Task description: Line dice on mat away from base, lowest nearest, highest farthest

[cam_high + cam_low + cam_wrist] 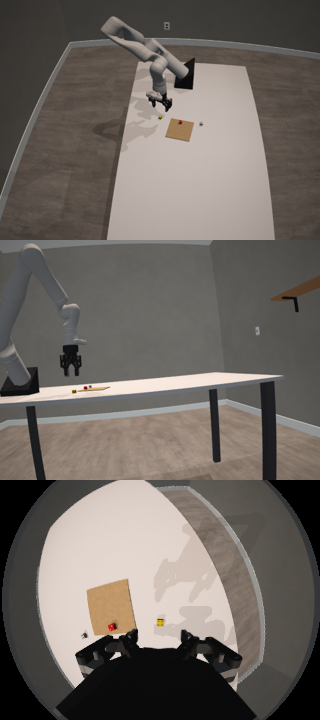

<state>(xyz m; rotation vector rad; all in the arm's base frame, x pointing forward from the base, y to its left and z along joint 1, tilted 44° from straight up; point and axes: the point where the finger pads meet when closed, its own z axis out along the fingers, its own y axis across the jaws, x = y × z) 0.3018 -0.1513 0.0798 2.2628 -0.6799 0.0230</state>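
My hand is 8 cm above the yellow die. The rest, counted from my hand: square mat: 10 cm ahead, 11 cm to the left, 9 cm below; then red die: 5 cm ahead, 11 cm to the left, 8 cm below; then white die: 7 cm ahead, 24 cm to the left, 8 cm below.
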